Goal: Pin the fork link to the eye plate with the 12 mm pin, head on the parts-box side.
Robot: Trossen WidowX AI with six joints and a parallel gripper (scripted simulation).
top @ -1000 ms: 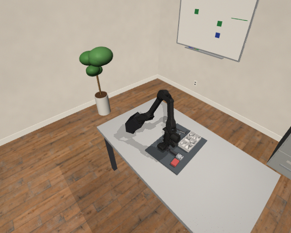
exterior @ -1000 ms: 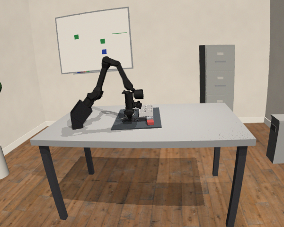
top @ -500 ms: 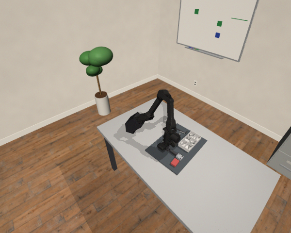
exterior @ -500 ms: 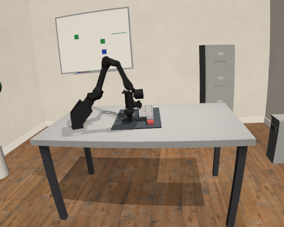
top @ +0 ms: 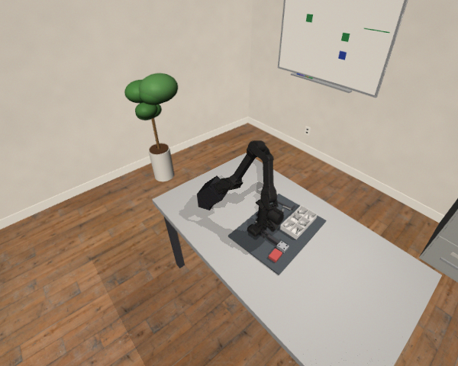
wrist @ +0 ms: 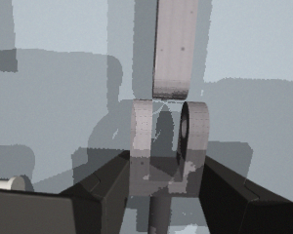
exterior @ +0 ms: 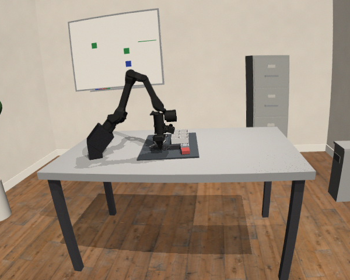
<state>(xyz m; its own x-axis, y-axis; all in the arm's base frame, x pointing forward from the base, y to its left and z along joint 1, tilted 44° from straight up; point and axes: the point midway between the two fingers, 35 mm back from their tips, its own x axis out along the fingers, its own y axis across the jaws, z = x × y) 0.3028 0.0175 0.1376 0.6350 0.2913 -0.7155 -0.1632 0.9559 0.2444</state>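
Right now the eye plate is 6 cm ahead of my hand, 3 cm below it and 1 cm to the left of it. Round my hand: mat 11 cm to the left, 5 cm below, 2 cm ahead; then grey headed pin 7 cm behind, 4 cm to the left, 4 cm below; then small grey block 14 cm ahead, 3 cm to the left, 3 cm below.
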